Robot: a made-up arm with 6 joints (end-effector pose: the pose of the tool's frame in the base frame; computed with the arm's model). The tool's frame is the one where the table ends. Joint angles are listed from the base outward.
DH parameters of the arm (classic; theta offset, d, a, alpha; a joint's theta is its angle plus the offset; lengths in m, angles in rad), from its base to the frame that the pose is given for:
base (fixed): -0.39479 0 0.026 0
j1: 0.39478 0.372 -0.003 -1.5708
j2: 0.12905 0 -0.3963 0
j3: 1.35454 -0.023 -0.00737 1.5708
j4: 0 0.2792 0.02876 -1.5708
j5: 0 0.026 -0.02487 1.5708
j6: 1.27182 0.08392 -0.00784 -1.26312
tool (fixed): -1.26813 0.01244 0 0
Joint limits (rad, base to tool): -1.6..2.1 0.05..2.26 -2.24..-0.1 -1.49..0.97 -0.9..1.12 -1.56..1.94
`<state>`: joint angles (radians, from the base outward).
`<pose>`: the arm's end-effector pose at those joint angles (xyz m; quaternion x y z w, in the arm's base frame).
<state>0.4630 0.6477 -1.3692 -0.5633 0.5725 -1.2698</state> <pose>0.0400 -0.0211 0.8806 -0.7917 0.0615 -0.1147 0.5968</pose>
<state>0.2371 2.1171 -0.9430 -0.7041 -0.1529 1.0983</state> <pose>0.4343 0.0828 0.3651 0.0832 0.5944 0.2422 0.7623</pose>
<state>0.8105 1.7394 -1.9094 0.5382 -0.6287 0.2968</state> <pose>0.3350 0.2672 0.8942 0.3254 -0.1994 0.4806 0.7896</pose>
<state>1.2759 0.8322 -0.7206 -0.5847 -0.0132 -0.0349</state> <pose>0.0619 0.1211 0.6922 -0.4543 -0.0800 0.5848 0.6673</pose>
